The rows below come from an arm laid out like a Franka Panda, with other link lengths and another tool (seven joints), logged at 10 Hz.
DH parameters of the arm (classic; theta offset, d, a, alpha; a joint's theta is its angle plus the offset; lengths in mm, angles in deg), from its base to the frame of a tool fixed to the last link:
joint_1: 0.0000 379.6 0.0 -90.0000
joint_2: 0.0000 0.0 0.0 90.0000
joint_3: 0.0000 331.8 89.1 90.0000
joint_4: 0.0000 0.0 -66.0 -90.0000
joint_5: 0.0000 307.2 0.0 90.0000
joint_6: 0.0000 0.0 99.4 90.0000
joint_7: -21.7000 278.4 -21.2 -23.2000
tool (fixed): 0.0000 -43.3 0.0 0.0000
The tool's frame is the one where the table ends.
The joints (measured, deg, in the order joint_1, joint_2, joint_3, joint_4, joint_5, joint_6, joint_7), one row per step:
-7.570, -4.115, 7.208, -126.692, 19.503, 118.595, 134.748
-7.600, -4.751, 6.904, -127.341, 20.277, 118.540, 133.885
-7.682, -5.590, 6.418, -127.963, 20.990, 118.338, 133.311
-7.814, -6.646, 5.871, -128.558, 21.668, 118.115, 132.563
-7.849, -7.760, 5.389, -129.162, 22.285, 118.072, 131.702
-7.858, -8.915, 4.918, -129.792, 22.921, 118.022, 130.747
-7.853, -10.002, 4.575, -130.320, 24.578, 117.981, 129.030
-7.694, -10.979, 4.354, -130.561, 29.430, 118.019, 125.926
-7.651, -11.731, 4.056, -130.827, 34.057, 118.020, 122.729
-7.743, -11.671, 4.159, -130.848, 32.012, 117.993, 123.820
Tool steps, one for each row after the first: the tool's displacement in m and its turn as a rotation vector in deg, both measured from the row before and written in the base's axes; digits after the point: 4 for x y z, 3 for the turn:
-0.0034, -0.0005, 0.0013, 0.642, -0.193, 0.084
-0.0035, -0.0024, 0.0028, 0.606, -0.214, -0.351
-0.0034, -0.0032, 0.0046, 0.576, -0.505, -0.267
-0.0030, -0.0021, 0.0052, 0.480, -0.768, -0.016
-0.0032, -0.0017, 0.0053, 0.499, -0.822, 0.106
-0.0021, 0.0021, 0.0067, 1.351, -1.199, 0.442
0.0022, 0.0117, 0.0124, 3.991, -2.248, 0.361
0.0023, 0.0091, 0.0111, 3.775, -2.204, 0.328
-0.0020, -0.0045, -0.0039, -1.697, 0.741, 0.055

